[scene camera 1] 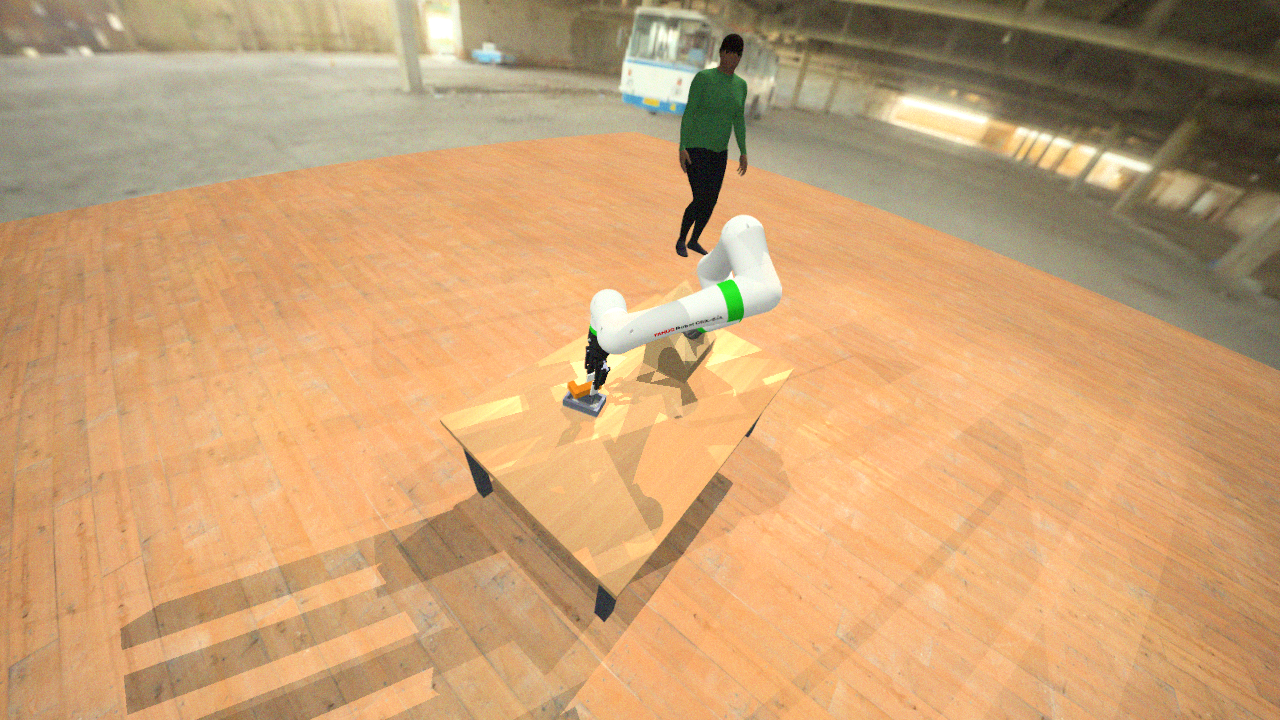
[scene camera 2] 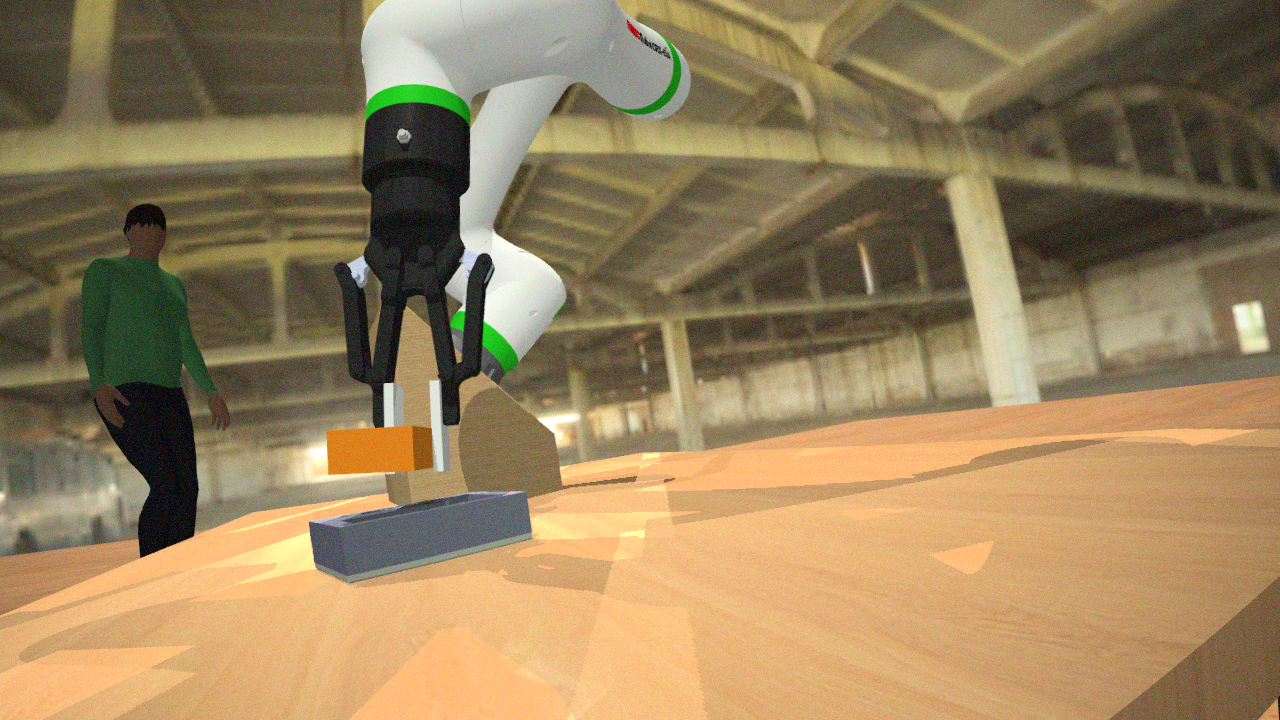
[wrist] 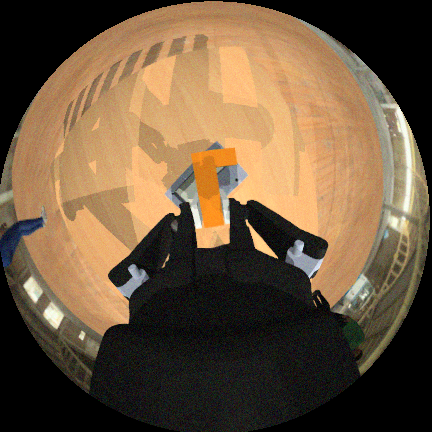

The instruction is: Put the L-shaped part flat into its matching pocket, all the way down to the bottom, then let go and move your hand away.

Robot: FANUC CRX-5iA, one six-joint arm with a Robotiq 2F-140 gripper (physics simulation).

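Frame: origin at the arm's base, x ahead, y left, z up, level; metres.
Seen in the pictures: gripper, between the fingertips: (scene camera 1: pixel 591 390) (scene camera 2: pixel 418 472) (wrist: pixel 209 198).
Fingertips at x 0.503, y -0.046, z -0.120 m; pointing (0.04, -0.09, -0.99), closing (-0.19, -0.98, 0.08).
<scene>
Pixels of each thing's top centre, then the offset from my fingertips to it. Level surfaces: height alone.
- orange L-shaped part, centre of its top: (scene camera 2: pixel 389 425) (wrist: pixel 219 188) (scene camera 1: pixel 585 382) 0.039 m up, 0.017 m ahead, 0.017 m right
- grey-blue pocket block, centre of its top: (scene camera 2: pixel 415 506) (wrist: pixel 206 182) (scene camera 1: pixel 584 397) 0.023 m down, 0.026 m ahead, 0.005 m right
- wooden table, height of its surface: 0.060 m down
The orange L-shaped part (scene camera 1: pixel 578 388) (scene camera 2: pixel 371 450) (wrist: pixel 206 185) is held roughly level above the grey-blue pocket block (scene camera 1: pixel 583 407) (scene camera 2: pixel 425 537) (wrist: pixel 242 174). In scene camera 2 a gap shows between the part's underside and the block's top. In the wrist view the part's long leg runs between the fingers, its short leg points right at the far end, and the block's edges stand at a clear angle to both. My gripper (scene camera 1: pixel 594 383) (scene camera 2: pixel 417 438) (wrist: pixel 209 198) points down, shut on the long leg with its pale pads. The part covers much of the pocket.
The block stands on the wooden table (scene camera 1: pixel 662 447) (scene camera 2: pixel 805 573). A tan faceted piece (scene camera 2: pixel 514 438) rises behind the gripper in scene camera 2. A person in green (scene camera 1: pixel 713 107) (scene camera 2: pixel 134 304) stands beyond the table. A blue-clad limb (wrist: pixel 20 232) shows at the wrist view's left edge.
</scene>
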